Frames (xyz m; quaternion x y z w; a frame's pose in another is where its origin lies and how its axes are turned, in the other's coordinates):
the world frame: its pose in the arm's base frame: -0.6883 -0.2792 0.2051 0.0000 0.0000 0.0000 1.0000
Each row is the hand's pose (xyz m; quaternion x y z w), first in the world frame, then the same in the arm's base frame.
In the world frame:
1: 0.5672 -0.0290 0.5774 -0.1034 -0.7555 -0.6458 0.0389
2: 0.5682 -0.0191 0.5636 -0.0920 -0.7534 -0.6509 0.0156
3: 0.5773 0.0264 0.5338 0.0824 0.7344 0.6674 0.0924
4: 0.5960 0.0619 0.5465 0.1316 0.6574 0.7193 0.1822
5: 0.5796 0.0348 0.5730 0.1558 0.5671 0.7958 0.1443
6: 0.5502 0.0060 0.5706 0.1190 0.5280 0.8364 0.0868
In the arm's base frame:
1: -0.1211 -0.3082 0.7825 -0.1034 -0.7555 -0.6458 0.0389
2: -0.1201 -0.2983 0.7687 -0.0920 -0.7534 -0.6509 0.0156
3: -0.1110 -0.2528 0.7389 0.0824 0.7344 0.6674 0.0924
4: -0.0923 -0.2173 0.7516 0.1316 0.6574 0.7193 0.1822
5: -0.1087 -0.2444 0.7781 0.1558 0.5671 0.7958 0.1443
6: -0.1381 -0.2732 0.7757 0.1190 0.5280 0.8364 0.0868

